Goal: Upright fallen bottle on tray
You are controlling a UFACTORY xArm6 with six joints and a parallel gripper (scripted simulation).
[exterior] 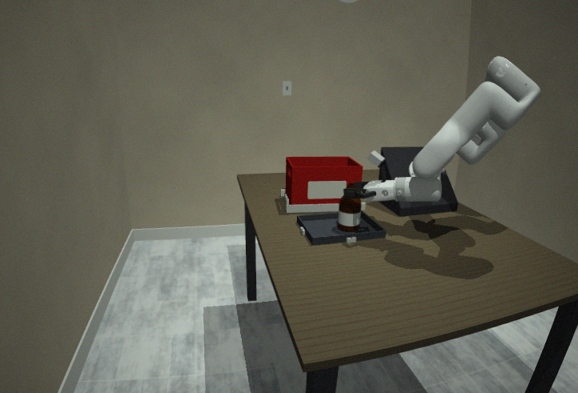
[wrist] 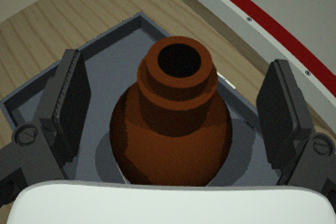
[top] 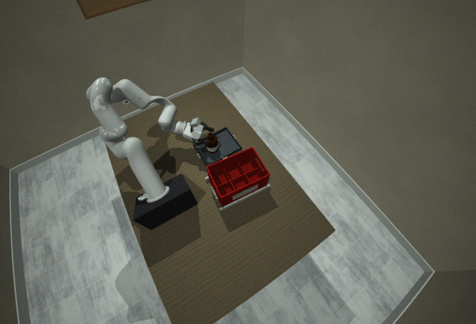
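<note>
The brown bottle lies 60 mm below my hand. From my hand the other things lie so: dark grey tray (130 mm below, 30 mm ahead, 10 mm to the right); red crate (280 mm to the right, 60 mm below, 10 mm behind).
</note>
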